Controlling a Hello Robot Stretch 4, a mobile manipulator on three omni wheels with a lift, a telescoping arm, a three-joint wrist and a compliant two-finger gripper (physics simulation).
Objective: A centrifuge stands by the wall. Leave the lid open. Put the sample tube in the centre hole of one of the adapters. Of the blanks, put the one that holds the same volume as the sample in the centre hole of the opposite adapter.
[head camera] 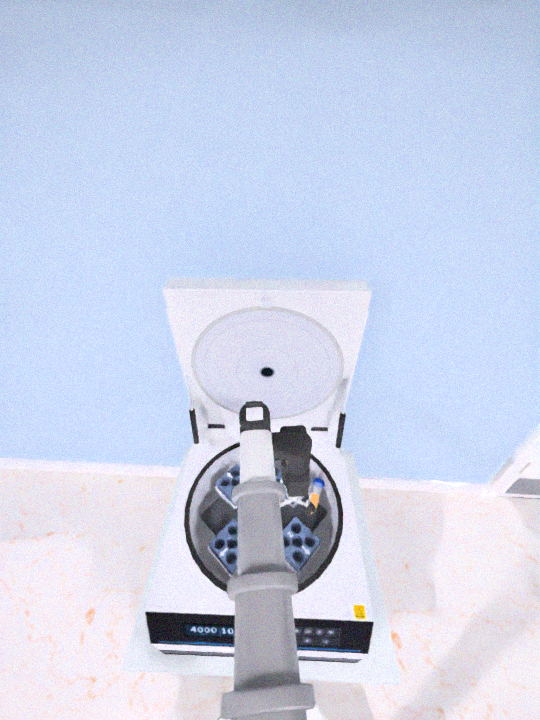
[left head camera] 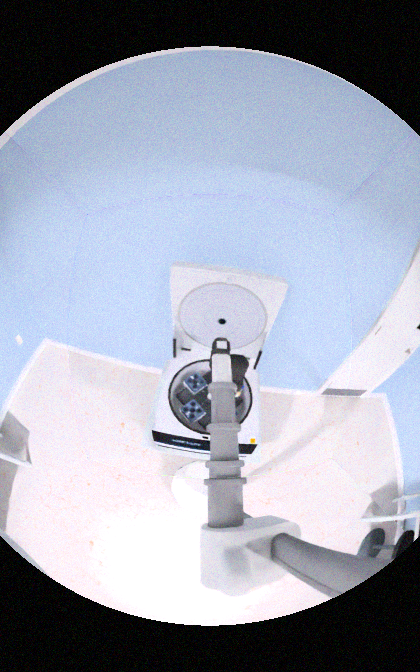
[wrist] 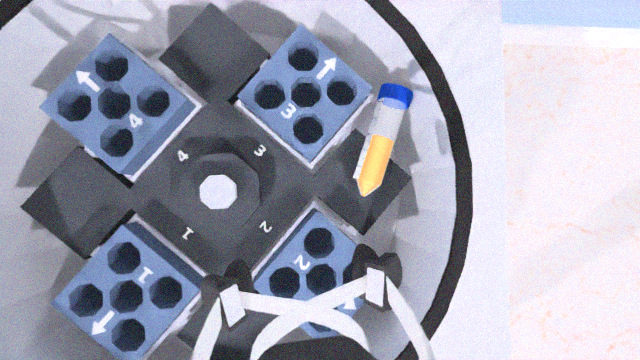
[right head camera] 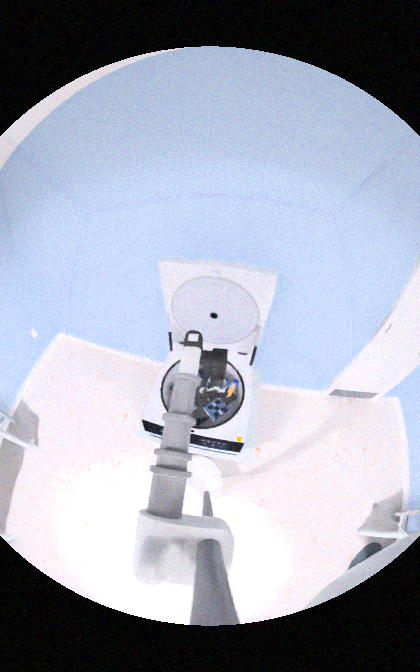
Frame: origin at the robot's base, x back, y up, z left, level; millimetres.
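Where they show: gripper, fingertip midpoint: (head camera: 291,513) (wrist: 302,272).
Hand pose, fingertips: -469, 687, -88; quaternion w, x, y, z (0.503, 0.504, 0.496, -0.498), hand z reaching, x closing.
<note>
After its pixels a point has its place, as x, y, z.
The white centrifuge (head camera: 337,599) @[-290, 620, -178] has its lid (head camera: 267,337) @[-799, 1043, -47] (left head camera: 222,300) (right head camera: 215,295) open. In the wrist view, the blue adapters 4 (wrist: 95,127) @[-608, 585, 92], 3 (wrist: 327,110) @[-601, 584, -130], 1 (wrist: 107,272) @[-471, 585, 95] and 2 (wrist: 287,259) @[-461, 586, -74] sit in the rotor. Visible holes look empty. A tube (head camera: 315,497) @[-556, 586, -181] (right head camera: 231,388) (wrist: 381,142) @[-563, 586, -180] with a blue cap and orange liquid leans in the bowl between adapters 3 and 2, cap outward. My gripper (head camera: 295,503) @[-469, 687, -88] (right head camera: 216,387) (wrist: 302,272) @[-469, 687, -88] is open and empty, above adapter 2, which it partly hides. No other tube shows.
The upright lid stands behind the bowl, against the blue wall (head camera: 267,145) @[-968, 1474, -62]. The bowl's dark rim (wrist: 462,175) @[-522, 624, -240] surrounds the rotor. My arm (head camera: 261,540) @[-255, 1106, -2] crosses the centrifuge front and hides part of the rotor. White furniture (left head camera: 385,330) stands at the right.
</note>
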